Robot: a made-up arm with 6 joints. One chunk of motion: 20 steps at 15 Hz.
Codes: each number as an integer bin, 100 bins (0 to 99) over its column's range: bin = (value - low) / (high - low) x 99, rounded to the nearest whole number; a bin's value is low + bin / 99 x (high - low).
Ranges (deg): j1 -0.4..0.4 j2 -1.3..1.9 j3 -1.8..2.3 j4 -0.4..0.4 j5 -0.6..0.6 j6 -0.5..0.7
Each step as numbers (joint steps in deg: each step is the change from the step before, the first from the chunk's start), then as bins.
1 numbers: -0.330 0.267 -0.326 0.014 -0.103 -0.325
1 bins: 9 48 36 51 41 14
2 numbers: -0.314 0.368 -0.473 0.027 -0.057 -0.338
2 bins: 11 52 32 53 45 13
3 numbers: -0.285 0.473 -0.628 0.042 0.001 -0.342
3 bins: 14 55 28 55 50 13
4 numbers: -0.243 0.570 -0.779 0.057 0.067 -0.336
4 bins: 19 58 25 57 55 14
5 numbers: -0.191 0.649 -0.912 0.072 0.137 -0.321
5 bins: 26 60 21 58 61 15
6 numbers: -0.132 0.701 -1.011 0.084 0.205 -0.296
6 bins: 33 62 19 60 66 17
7 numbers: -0.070 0.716 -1.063 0.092 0.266 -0.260
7 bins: 41 62 18 61 71 20
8 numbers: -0.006 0.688 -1.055 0.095 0.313 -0.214
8 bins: 49 62 18 61 75 24
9 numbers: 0.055 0.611 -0.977 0.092 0.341 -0.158
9 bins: 56 59 20 61 78 28
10 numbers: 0.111 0.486 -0.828 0.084 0.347 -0.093
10 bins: 63 55 23 60 78 34
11 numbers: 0.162 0.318 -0.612 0.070 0.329 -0.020
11 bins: 70 50 29 58 77 40
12 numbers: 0.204 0.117 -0.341 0.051 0.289 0.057
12 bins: 75 44 35 56 73 46
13 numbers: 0.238 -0.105 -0.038 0.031 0.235 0.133
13 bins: 79 37 43 53 69 52
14 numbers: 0.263 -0.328 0.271 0.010 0.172 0.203
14 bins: 82 30 50 51 64 58
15 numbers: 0.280 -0.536 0.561 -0.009 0.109 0.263
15 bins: 84 24 57 48 58 63
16 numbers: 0.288 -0.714 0.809 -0.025 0.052 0.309
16 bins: 85 18 63 46 54 67
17 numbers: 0.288 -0.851 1.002 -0.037 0.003 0.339
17 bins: 85 14 68 45 50 69
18 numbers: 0.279 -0.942 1.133 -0.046 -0.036 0.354
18 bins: 84 11 71 44 47 70
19 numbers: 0.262 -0.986 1.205 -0.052 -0.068 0.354
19 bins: 82 10 73 43 44 70
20 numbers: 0.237 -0.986 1.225 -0.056 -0.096 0.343
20 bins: 79 10 73 43 42 70
